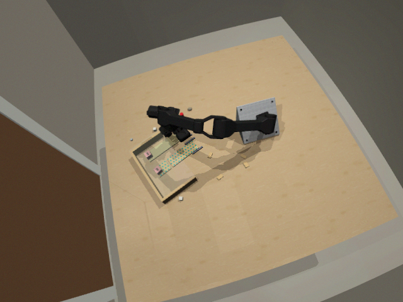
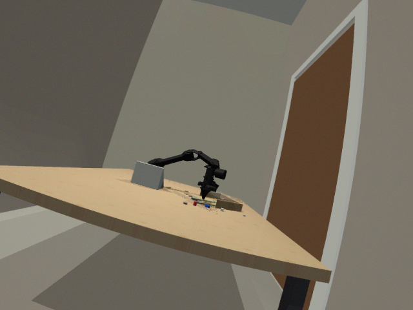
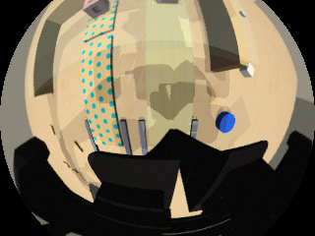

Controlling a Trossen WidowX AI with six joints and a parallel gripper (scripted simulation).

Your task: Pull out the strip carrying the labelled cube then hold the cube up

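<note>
The blue disc is 80 mm to the right of my gripper tip, 30 mm ahead of it and 20 mm below it. The rest, counted from my gripper tip: red cylinder: 120 mm to the right, 50 mm behind, 10 mm below.
</note>
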